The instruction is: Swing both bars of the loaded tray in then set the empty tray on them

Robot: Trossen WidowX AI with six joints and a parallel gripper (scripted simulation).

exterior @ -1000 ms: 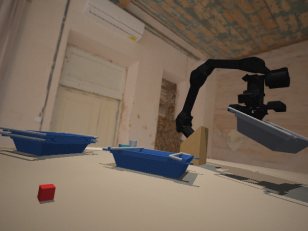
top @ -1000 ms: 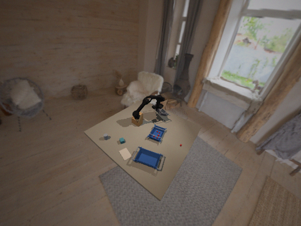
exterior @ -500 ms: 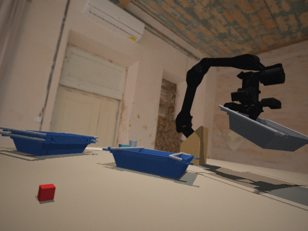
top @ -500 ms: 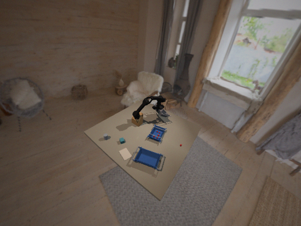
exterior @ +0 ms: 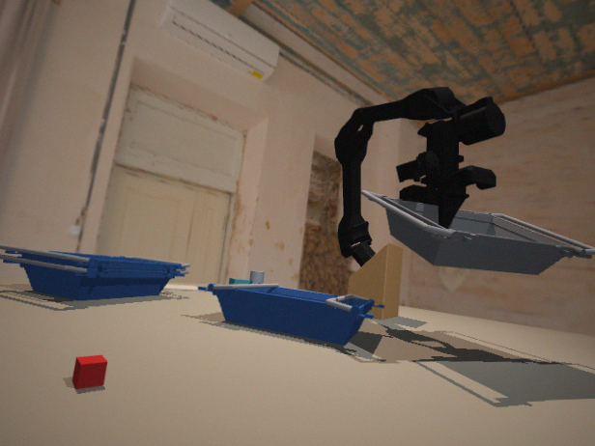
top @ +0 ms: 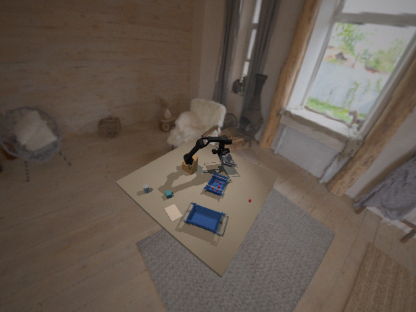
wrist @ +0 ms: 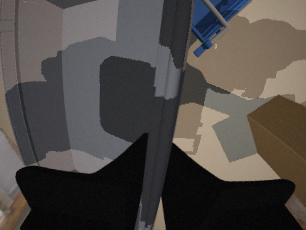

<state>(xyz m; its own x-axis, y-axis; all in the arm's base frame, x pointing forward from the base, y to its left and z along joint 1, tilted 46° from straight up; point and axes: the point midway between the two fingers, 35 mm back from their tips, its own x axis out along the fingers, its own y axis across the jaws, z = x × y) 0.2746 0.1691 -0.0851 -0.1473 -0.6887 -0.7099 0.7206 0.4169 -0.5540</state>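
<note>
My gripper tip is 6 cm short of the grey tray and 5 cm to the right of it. The rest, counted from my gripper tip: cream card 71 cm to the right, 20 cm below, 7 cm behind; then red cube 46 cm ahead, 22 cm to the right, 19 cm below; then teal cube 59 cm to the right, 22 cm behind, 18 cm below.
</note>
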